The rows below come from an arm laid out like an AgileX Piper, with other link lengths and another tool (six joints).
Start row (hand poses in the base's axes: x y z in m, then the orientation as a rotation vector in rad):
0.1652, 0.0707, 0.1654, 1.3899, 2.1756, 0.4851
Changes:
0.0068, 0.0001, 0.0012, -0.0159, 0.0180, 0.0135
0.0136, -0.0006, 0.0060, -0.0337, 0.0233, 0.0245
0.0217, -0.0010, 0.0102, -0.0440, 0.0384, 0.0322
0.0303, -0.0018, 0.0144, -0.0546, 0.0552, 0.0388
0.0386, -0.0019, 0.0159, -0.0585, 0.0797, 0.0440
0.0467, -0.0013, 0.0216, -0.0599, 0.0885, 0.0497
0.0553, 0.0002, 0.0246, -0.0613, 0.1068, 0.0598
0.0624, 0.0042, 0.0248, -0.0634, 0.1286, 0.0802
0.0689, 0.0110, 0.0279, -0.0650, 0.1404, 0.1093
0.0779, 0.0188, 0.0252, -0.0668, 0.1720, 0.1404
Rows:
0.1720, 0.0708, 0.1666, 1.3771, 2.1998, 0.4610
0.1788, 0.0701, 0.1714, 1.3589, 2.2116, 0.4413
0.1869, 0.0697, 0.1756, 1.3532, 2.2289, 0.4230
0.1955, 0.0689, 0.1798, 1.3492, 2.2465, 0.4028
0.2038, 0.0688, 0.1813, 1.3540, 2.2696, 0.3848
0.2119, 0.0694, 0.1870, 1.3517, 2.2809, 0.3797
0.2205, 0.0709, 0.1900, 1.3494, 2.3031, 0.3701
0.2276, 0.0749, 0.1902, 1.3373, 2.3360, 0.3611
0.2341, 0.0817, 0.1933, 1.3108, 2.3678, 0.3621
0.2431, 0.0895, 0.1906, 1.2909, 2.4165, 0.3505

